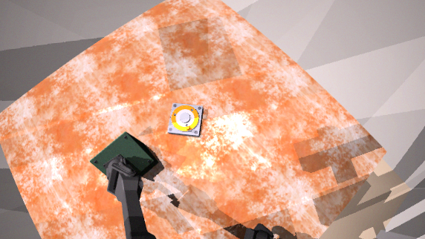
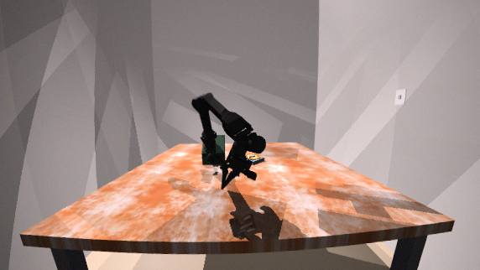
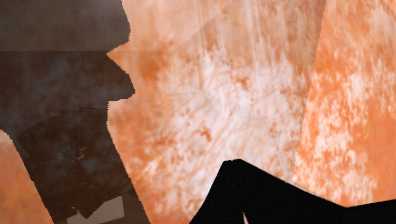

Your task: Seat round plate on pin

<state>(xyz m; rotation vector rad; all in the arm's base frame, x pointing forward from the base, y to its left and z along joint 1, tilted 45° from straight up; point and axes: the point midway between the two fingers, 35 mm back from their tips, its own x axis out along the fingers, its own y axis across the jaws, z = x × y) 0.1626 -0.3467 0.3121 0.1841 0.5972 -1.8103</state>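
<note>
My gripper tip is 130 mm short of the plate, 490 mm to the right of it and 20 mm above it. From my gripper tip the other things lie so: grey square base (140 mm ahead, 510 mm to the left, 40 mm below).
</note>
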